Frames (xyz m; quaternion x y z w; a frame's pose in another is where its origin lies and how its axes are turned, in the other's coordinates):
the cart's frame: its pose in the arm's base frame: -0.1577 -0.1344 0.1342 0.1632 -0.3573 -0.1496 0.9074
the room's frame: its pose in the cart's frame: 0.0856 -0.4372 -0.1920 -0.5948 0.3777 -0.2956 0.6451
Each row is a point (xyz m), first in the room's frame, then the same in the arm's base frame.
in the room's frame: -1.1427 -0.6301 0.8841
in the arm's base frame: -0.2520 0.4839 1.0668
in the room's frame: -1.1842 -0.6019 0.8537
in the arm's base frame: -0.2679 0.5267 1.0299
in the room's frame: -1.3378 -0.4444 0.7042
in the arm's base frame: -0.3162 0.6959 0.8305
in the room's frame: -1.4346 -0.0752 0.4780
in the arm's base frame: -0.2560 0.8673 0.4257
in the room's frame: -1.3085 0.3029 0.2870
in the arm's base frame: -0.0899 0.8393 0.0171
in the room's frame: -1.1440 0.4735 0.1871
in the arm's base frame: 0.0129 0.7241 -0.1885
